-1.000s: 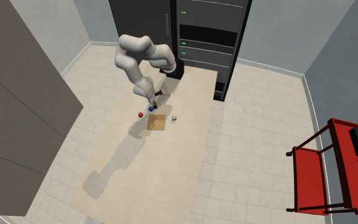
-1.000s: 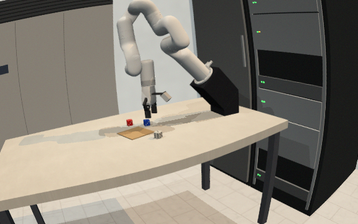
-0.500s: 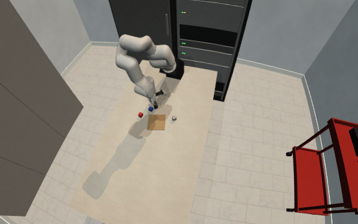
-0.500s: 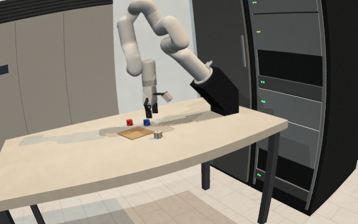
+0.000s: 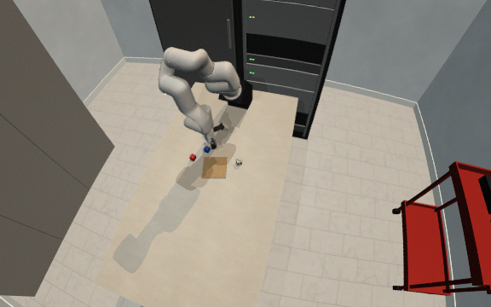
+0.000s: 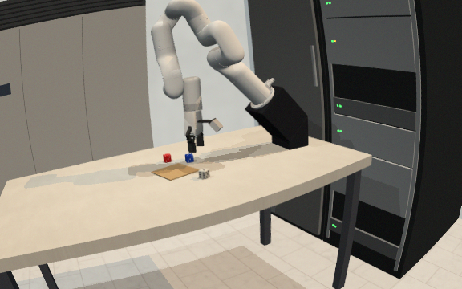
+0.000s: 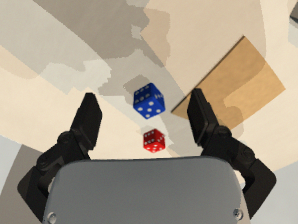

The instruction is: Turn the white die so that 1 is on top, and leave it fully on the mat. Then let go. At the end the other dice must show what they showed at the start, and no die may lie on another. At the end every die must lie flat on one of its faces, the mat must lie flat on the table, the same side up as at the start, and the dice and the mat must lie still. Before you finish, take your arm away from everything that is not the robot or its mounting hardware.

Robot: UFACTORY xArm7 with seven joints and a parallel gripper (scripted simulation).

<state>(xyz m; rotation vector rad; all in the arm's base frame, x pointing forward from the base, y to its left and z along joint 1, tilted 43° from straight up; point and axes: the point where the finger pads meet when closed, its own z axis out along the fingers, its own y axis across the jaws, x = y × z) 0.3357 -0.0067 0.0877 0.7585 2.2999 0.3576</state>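
Now: the blue die 5 cm below my hand, 3 cm ahead of it and 2 cm to the right of it. From my hand the other things lie so: red die 12 cm ahead, 7 cm to the right, 5 cm below; white die 20 cm to the left, 5 cm below, 3 cm ahead; brown mat 12 cm ahead, 8 cm to the left, 6 cm below.
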